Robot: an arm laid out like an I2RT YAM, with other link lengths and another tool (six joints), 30 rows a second.
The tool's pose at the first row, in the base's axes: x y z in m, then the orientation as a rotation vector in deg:
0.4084 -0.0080 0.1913 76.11 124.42 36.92
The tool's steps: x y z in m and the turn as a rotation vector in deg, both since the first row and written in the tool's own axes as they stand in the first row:
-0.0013 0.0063 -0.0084 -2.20 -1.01 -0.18
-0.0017 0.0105 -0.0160 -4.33 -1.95 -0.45
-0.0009 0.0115 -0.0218 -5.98 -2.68 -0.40
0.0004 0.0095 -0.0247 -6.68 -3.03 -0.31
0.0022 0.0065 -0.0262 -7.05 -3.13 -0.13
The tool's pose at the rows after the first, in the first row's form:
0.4077 -0.0077 0.2019 74.82 122.40 38.24
0.4058 -0.0073 0.2103 73.45 120.51 39.47
0.4024 -0.0069 0.2152 72.68 118.91 40.51
0.3987 -0.0070 0.2159 72.44 118.16 40.93
0.3951 -0.0068 0.2148 72.45 117.76 41.27

